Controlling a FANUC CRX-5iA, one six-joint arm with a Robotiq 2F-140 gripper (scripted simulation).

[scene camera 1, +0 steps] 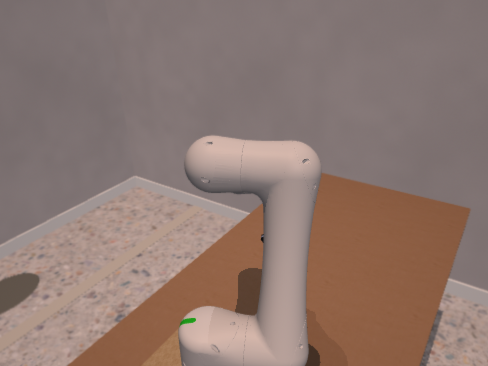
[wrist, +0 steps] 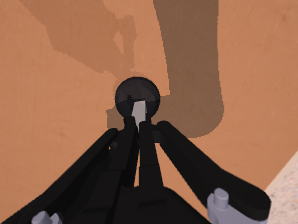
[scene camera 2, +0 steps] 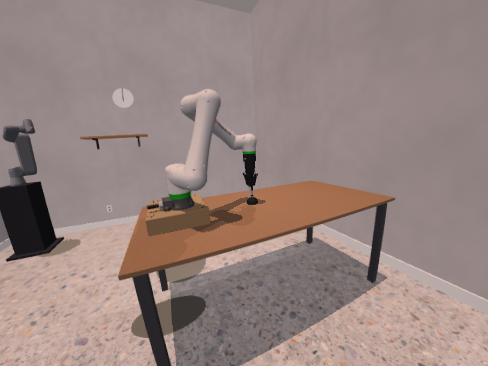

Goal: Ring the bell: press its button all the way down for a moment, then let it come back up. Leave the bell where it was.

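My gripper is there in the pictures, and I can see a bell in them too.
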